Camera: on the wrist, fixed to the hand. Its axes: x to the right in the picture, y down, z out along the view.
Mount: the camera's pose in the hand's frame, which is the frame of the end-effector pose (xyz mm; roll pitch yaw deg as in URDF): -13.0 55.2 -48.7 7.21 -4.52 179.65
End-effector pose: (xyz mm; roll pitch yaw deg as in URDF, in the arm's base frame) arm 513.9 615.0 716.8 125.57 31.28 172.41
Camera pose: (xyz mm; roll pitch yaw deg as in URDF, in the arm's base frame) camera 486.2 611.1 786.1 -120.59 -28.86 -3.16
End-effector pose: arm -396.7 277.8 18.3 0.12 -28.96 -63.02
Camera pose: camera -341.9 292.1 -30.5 6.91 24.44 116.61
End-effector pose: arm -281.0 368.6 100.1 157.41 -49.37 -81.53
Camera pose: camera -321.5 421.9 133.3 -147.52 53.36 101.92
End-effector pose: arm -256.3 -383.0 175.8 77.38 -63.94 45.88
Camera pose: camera -330.1 -373.5 183.1 -61.84 62.29 -124.77
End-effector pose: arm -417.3 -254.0 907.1 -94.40 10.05 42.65
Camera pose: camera -397.5 -307.6 858.9 102.36 -9.32 -141.89
